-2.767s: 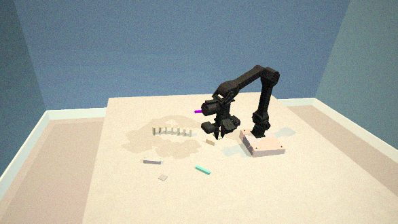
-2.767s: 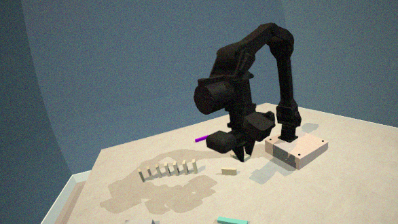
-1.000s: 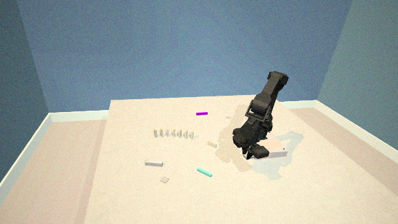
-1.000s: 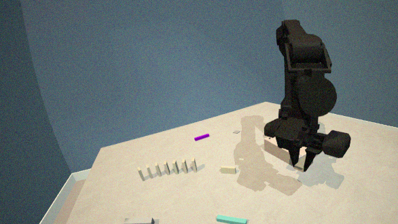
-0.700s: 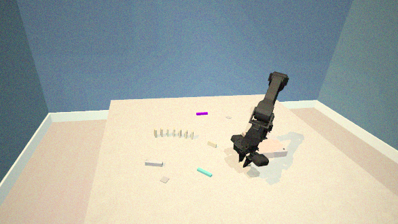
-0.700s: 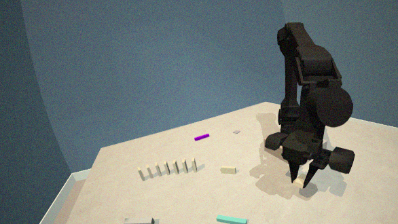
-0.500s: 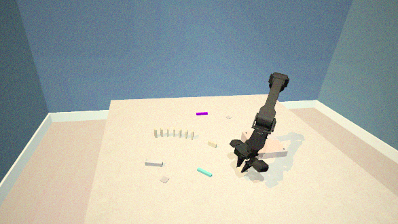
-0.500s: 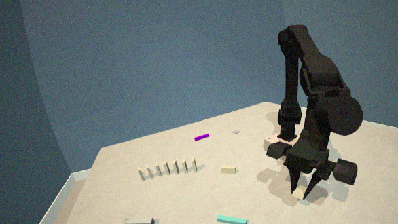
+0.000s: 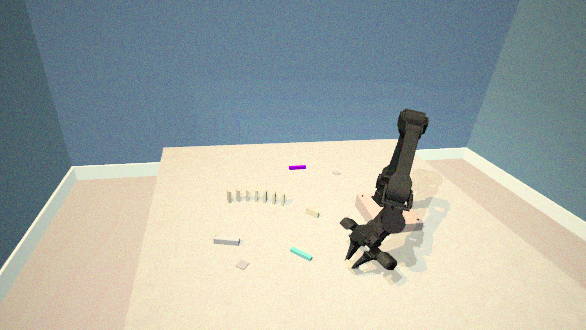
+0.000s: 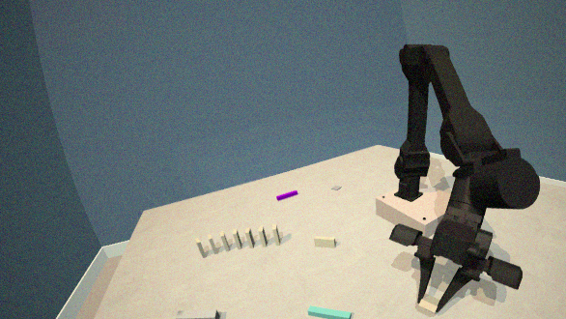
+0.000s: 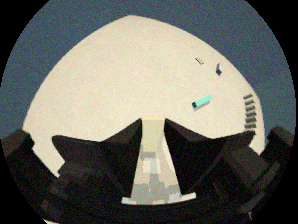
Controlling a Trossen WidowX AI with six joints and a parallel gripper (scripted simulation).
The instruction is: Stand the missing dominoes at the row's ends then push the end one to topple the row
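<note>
Right now my gripper tip is 90 mm short of the teal bar, 130 mm to the left of it and 50 mm above it. Also, from my gripper tip: purple bar (120 mm behind, 650 mm to the right, 40 mm below); grey block (300 mm ahead, 250 mm to the right, 40 mm below).
</note>
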